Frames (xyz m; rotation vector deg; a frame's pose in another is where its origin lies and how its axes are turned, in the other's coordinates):
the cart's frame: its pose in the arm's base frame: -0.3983 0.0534 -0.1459 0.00 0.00 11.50
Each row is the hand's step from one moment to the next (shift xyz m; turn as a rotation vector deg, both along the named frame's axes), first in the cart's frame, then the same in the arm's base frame.
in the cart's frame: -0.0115 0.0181 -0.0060 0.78 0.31 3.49
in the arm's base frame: -0.0149 0.0154 -0.0060 0.70 0.46 3.49
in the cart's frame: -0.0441 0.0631 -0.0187 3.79 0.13 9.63
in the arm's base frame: -0.0558 0.0530 -0.0187 3.69 0.88 9.63
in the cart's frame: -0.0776 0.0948 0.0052 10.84 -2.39 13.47
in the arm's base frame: -0.0949 0.0774 0.0052 11.10 -0.18 13.47
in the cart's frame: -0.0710 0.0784 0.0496 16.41 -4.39 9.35
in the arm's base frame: -0.0852 0.0627 0.0496 16.96 -1.03 9.35
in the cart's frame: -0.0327 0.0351 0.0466 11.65 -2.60 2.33
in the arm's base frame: -0.0390 0.0279 0.0466 11.93 -0.23 2.33
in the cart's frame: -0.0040 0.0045 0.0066 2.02 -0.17 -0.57
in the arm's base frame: -0.0048 0.0036 0.0066 2.01 0.24 -0.57
